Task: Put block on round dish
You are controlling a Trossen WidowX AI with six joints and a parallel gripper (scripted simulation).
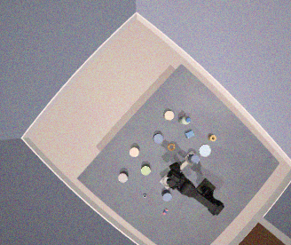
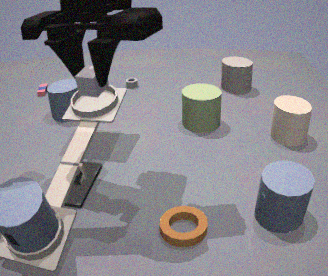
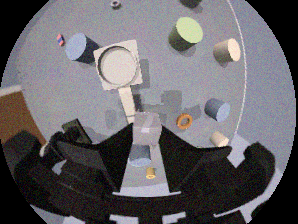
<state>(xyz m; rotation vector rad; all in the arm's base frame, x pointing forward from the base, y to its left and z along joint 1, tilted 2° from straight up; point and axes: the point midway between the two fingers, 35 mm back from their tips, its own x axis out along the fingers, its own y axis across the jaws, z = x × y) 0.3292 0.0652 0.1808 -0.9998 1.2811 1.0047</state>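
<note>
Right now the pale blue round dish is 290 mm to the right of my gripper tip, 150 mm below it and 90 mm behind it. From my gripper tip the other things lie so: balance beam 110 mm below, 40 mm behind, 30 mm to the right; then balance 130 mm below, 40 mm behind, 30 mm to the right; then pale grey block 10 mm above.
</note>
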